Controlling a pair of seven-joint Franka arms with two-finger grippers.
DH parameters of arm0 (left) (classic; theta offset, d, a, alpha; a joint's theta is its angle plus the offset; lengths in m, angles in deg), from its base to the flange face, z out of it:
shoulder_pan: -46.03 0.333 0 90
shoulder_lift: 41.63 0 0 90
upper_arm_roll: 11.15 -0.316 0.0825 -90
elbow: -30.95 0 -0.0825 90
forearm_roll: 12.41 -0.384 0 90
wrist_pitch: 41.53 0 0.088 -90
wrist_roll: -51.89 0.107 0 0
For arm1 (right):
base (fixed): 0 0 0 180
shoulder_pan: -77.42 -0.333 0 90
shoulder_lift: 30.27 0 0 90
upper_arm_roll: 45.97 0.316 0.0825 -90
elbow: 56.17 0 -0.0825 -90
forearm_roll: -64.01 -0.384 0 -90
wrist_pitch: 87.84 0 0.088 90
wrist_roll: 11.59 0.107 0 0
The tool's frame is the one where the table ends.
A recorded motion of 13 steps. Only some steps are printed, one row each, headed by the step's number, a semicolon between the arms.
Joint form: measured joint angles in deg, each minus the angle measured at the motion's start. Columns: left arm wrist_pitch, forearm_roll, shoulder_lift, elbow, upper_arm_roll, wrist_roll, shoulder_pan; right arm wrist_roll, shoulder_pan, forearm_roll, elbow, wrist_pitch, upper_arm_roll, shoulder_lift.
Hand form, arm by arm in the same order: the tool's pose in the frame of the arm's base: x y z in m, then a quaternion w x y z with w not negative. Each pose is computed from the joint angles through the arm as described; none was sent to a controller.
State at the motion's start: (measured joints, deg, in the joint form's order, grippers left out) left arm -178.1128 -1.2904 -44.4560 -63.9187 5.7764 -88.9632 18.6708; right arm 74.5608 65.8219 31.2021 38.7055 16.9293 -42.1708 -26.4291
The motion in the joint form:
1: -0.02 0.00 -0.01 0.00 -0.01 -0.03 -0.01; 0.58 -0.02 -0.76 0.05 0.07 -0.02 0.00
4: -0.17 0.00 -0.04 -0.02 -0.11 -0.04 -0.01; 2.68 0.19 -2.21 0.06 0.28 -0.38 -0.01
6: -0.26 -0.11 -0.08 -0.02 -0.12 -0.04 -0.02; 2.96 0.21 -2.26 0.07 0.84 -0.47 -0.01
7: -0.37 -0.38 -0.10 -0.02 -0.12 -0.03 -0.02; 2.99 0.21 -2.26 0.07 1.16 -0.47 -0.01
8: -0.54 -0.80 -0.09 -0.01 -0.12 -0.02 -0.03; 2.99 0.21 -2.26 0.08 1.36 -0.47 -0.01
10: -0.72 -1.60 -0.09 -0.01 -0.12 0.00 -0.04; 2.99 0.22 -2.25 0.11 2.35 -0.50 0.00
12: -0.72 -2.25 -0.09 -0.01 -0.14 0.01 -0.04; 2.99 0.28 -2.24 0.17 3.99 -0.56 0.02
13: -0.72 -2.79 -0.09 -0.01 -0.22 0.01 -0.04; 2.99 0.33 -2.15 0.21 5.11 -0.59 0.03
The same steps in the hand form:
1: 0.4492 -0.4341 0.6483 0.32757 0.58882 0.73101 -0.10783; 0.5635 0.2003 0.5823 0.21838 -0.74167 0.60520 0.18966
4: 0.4502 -0.4334 0.6481 0.32847 0.58779 0.73147 -0.10756; 0.5655 0.1964 0.5837 0.22415 -0.72255 0.62243 0.20066
6: 0.4505 -0.4335 0.6479 0.32895 0.58797 0.73122 -0.10677; 0.5669 0.1950 0.5844 0.22747 -0.71918 0.62590 0.19821
7: 0.4507 -0.4335 0.6480 0.32988 0.58872 0.73050 -0.10469; 0.5675 0.1947 0.5849 0.22940 -0.71839 0.62665 0.19649
8: 0.4507 -0.4335 0.6485 0.33170 0.58988 0.72920 -0.10145; 0.5678 0.1946 0.5851 0.23057 -0.71798 0.62702 0.19542
10: 0.4508 -0.4335 0.6489 0.33368 0.59242 0.72706 -0.09526; 0.5698 0.1935 0.5861 0.23641 -0.71576 0.62906 0.18994
12: 0.4510 -0.4333 0.6489 0.33410 0.59462 0.72573 -0.09017; 0.5731 0.1911 0.5877 0.24607 -0.71165 0.63271 0.18079
13: 0.4517 -0.4326 0.6489 0.33447 0.59599 0.72497 -0.08575; 0.5754 0.1893 0.5889 0.25226 -0.70905 0.63510 0.17396

